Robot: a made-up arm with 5 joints. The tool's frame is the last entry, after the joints. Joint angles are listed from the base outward.
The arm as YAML. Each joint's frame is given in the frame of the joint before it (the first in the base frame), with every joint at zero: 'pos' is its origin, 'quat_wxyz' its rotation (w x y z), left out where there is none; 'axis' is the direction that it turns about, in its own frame. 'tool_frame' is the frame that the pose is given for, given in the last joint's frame.
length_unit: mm
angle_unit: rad
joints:
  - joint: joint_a
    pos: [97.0, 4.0, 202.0]
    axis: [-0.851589, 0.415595, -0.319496]
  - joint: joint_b
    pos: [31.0, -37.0, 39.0]
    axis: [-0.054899, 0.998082, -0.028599]
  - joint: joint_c
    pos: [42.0, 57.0, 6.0]
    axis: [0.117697, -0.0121, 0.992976]
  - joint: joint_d
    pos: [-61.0, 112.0, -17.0]
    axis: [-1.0, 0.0, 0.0]
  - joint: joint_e
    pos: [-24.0, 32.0, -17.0]
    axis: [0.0, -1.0, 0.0]
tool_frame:
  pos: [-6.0, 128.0, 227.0]
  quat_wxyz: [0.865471, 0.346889, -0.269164, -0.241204]
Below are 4 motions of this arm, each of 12 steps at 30 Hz.
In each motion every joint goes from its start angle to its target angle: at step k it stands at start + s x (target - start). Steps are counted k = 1, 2, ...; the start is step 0. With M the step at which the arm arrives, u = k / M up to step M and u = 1 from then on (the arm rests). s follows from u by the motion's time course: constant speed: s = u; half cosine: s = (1 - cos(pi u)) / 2; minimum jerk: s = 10 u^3 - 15 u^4 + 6 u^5.
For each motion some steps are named. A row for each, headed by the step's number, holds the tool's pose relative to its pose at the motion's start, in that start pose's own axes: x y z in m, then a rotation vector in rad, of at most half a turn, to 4 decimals.
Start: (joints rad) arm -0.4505 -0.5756 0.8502 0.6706 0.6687
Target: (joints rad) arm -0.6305 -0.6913 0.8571 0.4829 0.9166
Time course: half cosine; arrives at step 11
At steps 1, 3, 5, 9, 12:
1: -0.0011 -0.0004 0.0008 0.0045 -0.0089 0.0013
3: -0.0100 -0.0036 0.0062 0.0381 -0.0763 0.0113
5: -0.0263 -0.0097 0.0133 0.0937 -0.1900 0.0305
9: -0.0610 -0.0236 0.0194 0.1973 -0.4093 0.0754
12: -0.0668 -0.0261 0.0194 0.2136 -0.4448 0.0836

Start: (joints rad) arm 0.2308 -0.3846 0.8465 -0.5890 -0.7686
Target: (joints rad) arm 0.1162 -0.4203 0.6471 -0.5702 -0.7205
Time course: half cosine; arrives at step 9
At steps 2, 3, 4, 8, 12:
2: -0.0016 0.0006 0.0022 0.0186 -0.0258 0.0060
3: -0.0034 0.0012 0.0047 0.0401 -0.0550 0.0126
4: -0.0058 0.0018 0.0080 0.0669 -0.0906 0.0206
8: -0.0145 0.0035 0.0196 0.1622 -0.2095 0.0458
12: -0.0150 0.0035 0.0203 0.1675 -0.2158 0.0470

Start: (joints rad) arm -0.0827 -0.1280 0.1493 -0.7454 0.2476
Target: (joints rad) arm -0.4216 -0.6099 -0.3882 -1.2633 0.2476
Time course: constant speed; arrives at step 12
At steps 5, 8, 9, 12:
5: 0.0029 -0.0350 0.0700 0.4298 -0.1402 -0.0607
8: 0.0040 -0.0697 0.1059 0.7093 -0.2081 -0.1120
9: 0.0041 -0.0833 0.1159 0.8055 -0.2281 -0.1311
12: 0.0040 -0.1292 0.1376 1.1019 -0.2801 -0.1935

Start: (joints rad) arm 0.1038 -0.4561 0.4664 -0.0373 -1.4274
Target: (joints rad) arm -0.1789 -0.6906 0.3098 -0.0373 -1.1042
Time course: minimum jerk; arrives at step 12
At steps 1, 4, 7, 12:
1: -0.0005 -0.0001 0.0007 0.0029 -0.0022 0.0015
4: -0.0222 -0.0075 0.0295 0.1226 -0.0889 0.0610
7: -0.0720 -0.0381 0.0836 0.3904 -0.2728 0.1802
12: -0.1108 -0.0743 0.1154 0.6073 -0.4131 0.2623

